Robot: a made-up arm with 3 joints. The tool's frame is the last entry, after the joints. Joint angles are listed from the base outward.
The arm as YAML. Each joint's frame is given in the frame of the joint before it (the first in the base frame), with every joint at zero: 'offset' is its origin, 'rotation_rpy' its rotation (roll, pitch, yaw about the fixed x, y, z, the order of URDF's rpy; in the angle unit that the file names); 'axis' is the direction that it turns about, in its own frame. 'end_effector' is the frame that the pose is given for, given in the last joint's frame.
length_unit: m
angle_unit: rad
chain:
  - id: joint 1
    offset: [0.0, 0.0, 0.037]
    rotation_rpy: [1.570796, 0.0, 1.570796]
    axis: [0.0, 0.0, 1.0]
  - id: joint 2
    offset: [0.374, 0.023, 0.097]
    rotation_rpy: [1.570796, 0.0, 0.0]
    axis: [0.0, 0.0, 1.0]
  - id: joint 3
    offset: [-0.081, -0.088, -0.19]
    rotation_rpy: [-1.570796, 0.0, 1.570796]
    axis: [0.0, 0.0, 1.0]
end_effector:
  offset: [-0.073, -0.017, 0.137]
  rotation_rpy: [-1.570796, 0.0, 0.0]
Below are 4 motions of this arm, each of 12 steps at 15 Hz.
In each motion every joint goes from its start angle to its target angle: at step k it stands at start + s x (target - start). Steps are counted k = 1, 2, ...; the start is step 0. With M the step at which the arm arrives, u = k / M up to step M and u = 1 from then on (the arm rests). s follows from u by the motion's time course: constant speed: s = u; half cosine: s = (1 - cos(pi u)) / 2; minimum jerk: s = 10 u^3 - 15 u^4 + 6 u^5.
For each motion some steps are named. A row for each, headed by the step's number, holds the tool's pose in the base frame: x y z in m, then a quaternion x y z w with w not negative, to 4 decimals.
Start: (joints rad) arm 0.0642 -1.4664 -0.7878
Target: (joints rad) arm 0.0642 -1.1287 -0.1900
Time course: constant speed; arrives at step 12
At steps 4, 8, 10, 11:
4: 0.2758 0.1569 0.2870 -0.1576 0.2067 0.6064 0.7514
8: 0.2509 0.1354 0.2711 -0.0868 0.1389 0.5753 0.8013
10: 0.2377 0.1269 0.2632 -0.0542 0.1019 0.5561 0.8230
11: 0.2310 0.1231 0.2592 -0.0387 0.0827 0.5457 0.8330

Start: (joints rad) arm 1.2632 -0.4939 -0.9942
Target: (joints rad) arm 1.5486 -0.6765 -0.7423
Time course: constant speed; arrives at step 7
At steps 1, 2, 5, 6, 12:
1: 0.0805 -0.2238 0.2156 0.4262 0.2157 0.4516 0.7536
2: 0.0858 -0.2292 0.2047 0.4433 0.1848 0.4558 0.7494
5: 0.1023 -0.2417 0.1719 0.4947 0.0911 0.4618 0.7306
6: 0.1081 -0.2448 0.1612 0.5118 0.0597 0.4616 0.7221
12: 0.1140 -0.2474 0.1506 0.5286 0.0284 0.4603 0.7126

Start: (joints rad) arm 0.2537 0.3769 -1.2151
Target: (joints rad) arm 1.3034 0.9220 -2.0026
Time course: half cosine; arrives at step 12
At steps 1, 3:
1: -0.1042 0.1383 0.3621 0.2182 0.5817 -0.0788 0.7797
3: -0.1085 0.1022 0.3859 0.2919 0.6248 -0.0528 0.7222

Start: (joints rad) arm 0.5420 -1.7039 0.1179
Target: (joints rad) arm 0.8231 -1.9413 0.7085
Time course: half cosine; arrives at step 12
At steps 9, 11, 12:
9: 0.3481 0.1139 0.3709 0.4407 -0.4596 0.6501 0.4146
11: 0.3482 0.1124 0.3810 0.4704 -0.4859 0.6333 0.3761
12: 0.3481 0.1122 0.3824 0.4743 -0.4892 0.6310 0.3710

